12 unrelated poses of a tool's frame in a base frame.
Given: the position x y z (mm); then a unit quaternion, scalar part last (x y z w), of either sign.
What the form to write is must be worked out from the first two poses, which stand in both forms.
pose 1, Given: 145.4 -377.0 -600.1 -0.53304 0.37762 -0.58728 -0.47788
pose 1, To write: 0.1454 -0.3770 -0.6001 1.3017 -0.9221 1.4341
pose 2, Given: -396.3 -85.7 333.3 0.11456 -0.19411 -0.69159 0.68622
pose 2, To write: -0.3963 -0.0857 0.3333 0.2566 -0.4347 -1.5489
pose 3, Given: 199.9 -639.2 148.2 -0.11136 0.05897 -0.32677 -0.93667
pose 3, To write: 0.1999 -0.6392 0.1482 0.2275 -0.1205 0.6677
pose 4, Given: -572.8 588.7 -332.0 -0.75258 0.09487 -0.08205 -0.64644
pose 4, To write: -0.5728 0.5887 -0.3320 1.7122 -0.2158 0.1867
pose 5, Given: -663.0 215.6 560.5 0.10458 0.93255 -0.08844 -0.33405
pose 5, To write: -0.6630 0.2156 0.5605 -0.2730 -2.4343 0.2309
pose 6, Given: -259.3 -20.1 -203.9 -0.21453 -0.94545 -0.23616 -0.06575
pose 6, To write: -0.2593 -0.0201 -0.2039 0.6471 2.8520 0.7124
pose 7, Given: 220.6 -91.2 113.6 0.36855 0.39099 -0.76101 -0.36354
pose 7, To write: 0.2206 -0.0912 0.1136 -0.9485 -1.0062 1.9585
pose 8, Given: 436.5 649.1 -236.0 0.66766 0.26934 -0.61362 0.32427
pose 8, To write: 0.4365 0.6491 -0.2360 1.7512 0.7064 -1.6094
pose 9, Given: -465.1 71.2 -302.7 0.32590 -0.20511 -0.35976 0.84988
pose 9, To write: -0.4651 0.0712 -0.3027 0.6865 -0.4321 -0.7578
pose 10, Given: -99.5 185.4 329.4 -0.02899 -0.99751 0.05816 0.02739
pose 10, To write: -0.0995 0.1854 0.3294 -0.0895 -3.0803 0.1796
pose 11, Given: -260.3 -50.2 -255.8 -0.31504 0.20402 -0.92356 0.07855
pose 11, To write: -0.2603 -0.0502 -0.2558 -0.9431 0.6107 -2.7647
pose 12, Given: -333.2 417.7 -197.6 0.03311 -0.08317 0.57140 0.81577
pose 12, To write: -0.3332 0.4177 -0.1976 0.0706 -0.1774 1.2186
